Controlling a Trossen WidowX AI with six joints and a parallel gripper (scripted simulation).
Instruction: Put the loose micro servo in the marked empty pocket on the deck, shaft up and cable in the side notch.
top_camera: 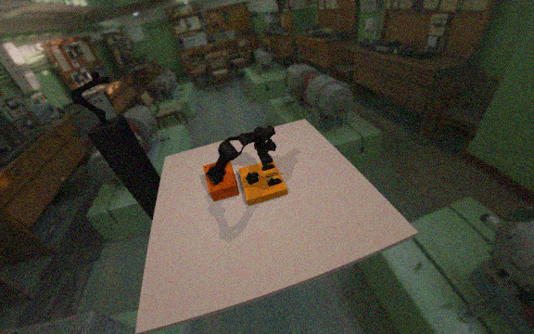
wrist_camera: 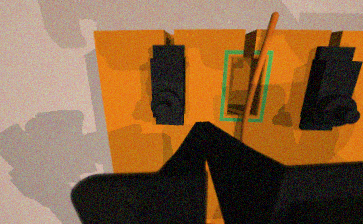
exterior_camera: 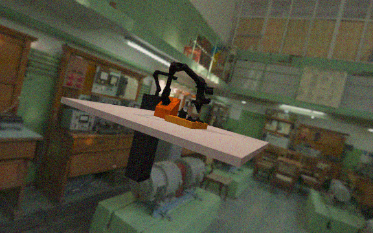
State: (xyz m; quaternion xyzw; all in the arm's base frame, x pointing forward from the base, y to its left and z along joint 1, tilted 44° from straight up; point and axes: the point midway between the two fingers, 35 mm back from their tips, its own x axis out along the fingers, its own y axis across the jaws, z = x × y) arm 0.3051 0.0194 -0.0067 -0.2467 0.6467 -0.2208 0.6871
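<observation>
My gripper tip is now 10 cm past the orange deck, 4 cm to the left of it and 10 cm above it.
</observation>
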